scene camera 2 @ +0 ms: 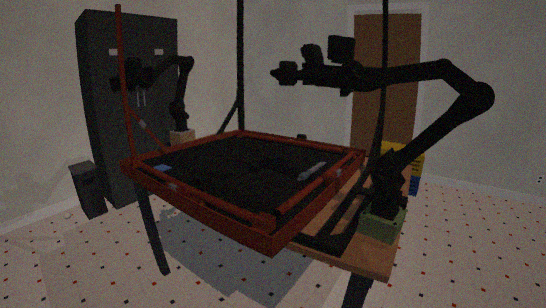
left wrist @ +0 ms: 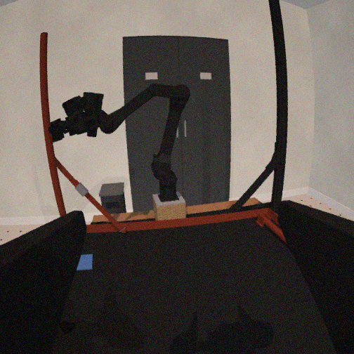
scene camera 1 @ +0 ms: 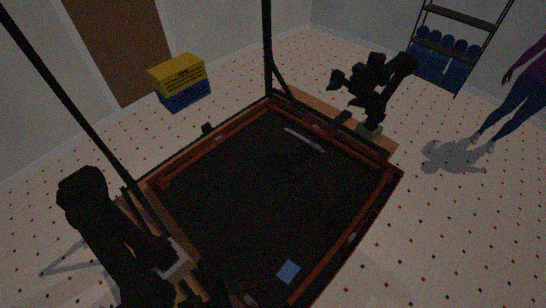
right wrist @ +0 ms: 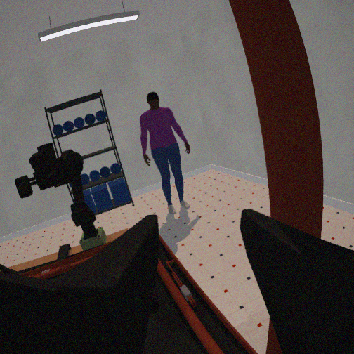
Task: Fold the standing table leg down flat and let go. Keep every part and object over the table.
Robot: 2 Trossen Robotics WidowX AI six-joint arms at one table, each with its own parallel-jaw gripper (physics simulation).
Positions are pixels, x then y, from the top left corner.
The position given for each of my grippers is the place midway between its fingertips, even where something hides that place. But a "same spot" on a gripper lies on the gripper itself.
my left gripper: scene camera 2 281, 72; left wrist 183, 217; scene camera 1; right wrist
same spot on my left gripper: (scene camera 1: 364, 100) = (right wrist: 58, 175)
